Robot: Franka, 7 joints.
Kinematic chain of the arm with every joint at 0, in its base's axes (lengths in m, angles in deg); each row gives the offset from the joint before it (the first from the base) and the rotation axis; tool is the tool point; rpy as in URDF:
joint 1: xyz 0 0 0.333 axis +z
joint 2: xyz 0 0 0 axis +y
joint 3: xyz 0 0 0.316 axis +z
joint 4: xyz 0.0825 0 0 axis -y
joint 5: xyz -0.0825 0 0.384 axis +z
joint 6: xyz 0 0 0 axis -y
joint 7: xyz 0.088 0 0 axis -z
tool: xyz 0 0 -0.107 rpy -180 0 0
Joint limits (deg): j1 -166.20..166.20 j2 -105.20..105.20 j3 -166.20..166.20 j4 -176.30..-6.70 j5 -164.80..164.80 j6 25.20..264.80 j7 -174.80..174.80
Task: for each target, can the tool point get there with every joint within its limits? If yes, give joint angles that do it. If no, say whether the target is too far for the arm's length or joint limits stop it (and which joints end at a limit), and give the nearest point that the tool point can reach.
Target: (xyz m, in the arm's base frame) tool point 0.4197 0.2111 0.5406
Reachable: yes | joints 69.07 -18.41 -25.88 -128.13 -85.63 86.07 12.58
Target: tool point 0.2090 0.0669 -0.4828
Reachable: no: joint limits stop it (at a limit: joint 2) | nearest point 0.2206 0.0706 -0.3582 | short by 0.125 m
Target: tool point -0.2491 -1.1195 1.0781
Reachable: no: too far | nearest point -0.1563 -0.7022 0.8004 | short by 0.510 m
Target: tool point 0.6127 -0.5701 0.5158
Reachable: yes | joints -36.95 64.99 -25.56 -27.86 -1.78 161.53 -14.92
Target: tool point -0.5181 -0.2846 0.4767
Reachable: yes | joints 66.46 -21.00 122.28 -101.82 86.32 66.72 -2.48
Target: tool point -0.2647 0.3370 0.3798
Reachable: yes | joints -124.28 29.53 -93.61 -149.78 -107.82 84.31 -95.58
